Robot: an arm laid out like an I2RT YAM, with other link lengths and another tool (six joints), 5 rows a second.
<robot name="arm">
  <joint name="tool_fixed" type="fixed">
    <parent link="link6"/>
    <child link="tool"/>
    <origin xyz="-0.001 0.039 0.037" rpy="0 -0.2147 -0.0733"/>
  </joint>
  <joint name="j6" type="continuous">
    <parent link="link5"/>
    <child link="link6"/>
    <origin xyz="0 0.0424 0.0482" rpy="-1.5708 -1.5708 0"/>
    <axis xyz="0 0 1"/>
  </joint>
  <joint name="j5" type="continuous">
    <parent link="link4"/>
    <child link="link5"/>
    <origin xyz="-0.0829 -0.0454 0.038" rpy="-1.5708 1.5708 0"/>
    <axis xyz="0 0 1"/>
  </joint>
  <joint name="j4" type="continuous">
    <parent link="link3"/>
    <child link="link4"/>
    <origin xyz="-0.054 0.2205 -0.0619" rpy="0 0 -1.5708"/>
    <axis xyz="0 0 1"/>
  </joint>
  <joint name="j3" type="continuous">
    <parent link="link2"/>
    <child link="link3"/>
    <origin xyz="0 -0.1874 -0.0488" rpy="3.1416 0 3.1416"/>
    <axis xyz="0 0 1"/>
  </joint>
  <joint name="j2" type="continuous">
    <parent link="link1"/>
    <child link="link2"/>
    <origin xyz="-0.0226 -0.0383 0.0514" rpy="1.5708 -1.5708 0"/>
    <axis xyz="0 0 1"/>
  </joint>
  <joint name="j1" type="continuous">
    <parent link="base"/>
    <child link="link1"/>
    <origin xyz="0 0 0.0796" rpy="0 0 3.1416"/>
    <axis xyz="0 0 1"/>
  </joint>
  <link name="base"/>
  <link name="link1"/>
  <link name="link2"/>
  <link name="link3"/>
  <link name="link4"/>
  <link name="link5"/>
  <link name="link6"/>
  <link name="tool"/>
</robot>
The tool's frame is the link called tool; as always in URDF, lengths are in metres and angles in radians. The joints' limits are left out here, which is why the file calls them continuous.
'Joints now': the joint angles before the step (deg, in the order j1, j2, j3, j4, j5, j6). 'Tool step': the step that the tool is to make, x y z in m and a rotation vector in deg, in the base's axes. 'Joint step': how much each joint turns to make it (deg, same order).
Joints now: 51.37, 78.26, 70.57, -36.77, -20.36, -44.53
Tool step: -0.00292, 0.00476, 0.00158, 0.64, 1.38, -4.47
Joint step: 1.27, -0.94, -1.04, 1.46, 3.12, 5.33
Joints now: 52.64, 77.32, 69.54, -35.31, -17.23, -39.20
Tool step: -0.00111, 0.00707, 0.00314, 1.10, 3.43, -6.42
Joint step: 1.16, -0.11, -0.15, 1.01, 3.28, 7.93
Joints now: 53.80, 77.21, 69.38, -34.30, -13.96, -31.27
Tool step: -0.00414, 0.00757, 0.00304, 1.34, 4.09, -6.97
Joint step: 1.84, -0.42, -0.44, 0.66, 3.83, 9.14
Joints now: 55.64, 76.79, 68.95, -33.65, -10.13, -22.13
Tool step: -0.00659, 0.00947, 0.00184, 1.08, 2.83, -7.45
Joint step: 3.03, -0.30, -0.40, 0.62, 5.94, 9.21
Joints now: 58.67, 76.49, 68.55, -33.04, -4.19, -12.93
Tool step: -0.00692, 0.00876, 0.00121, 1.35, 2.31, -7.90
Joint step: 3.37, -0.24, -0.41, 0.33, 6.78, 9.40
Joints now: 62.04, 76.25, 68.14, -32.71, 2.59, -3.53
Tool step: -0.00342, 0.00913, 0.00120, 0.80, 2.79, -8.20
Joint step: 2.91, 1.57, 1.74, -1.67, 6.43, 9.55
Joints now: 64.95, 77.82, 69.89, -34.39, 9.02, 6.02
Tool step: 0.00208, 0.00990, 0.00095, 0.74, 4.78, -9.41
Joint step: 1.88, 3.71, 4.25, -4.10, 4.87, 11.43
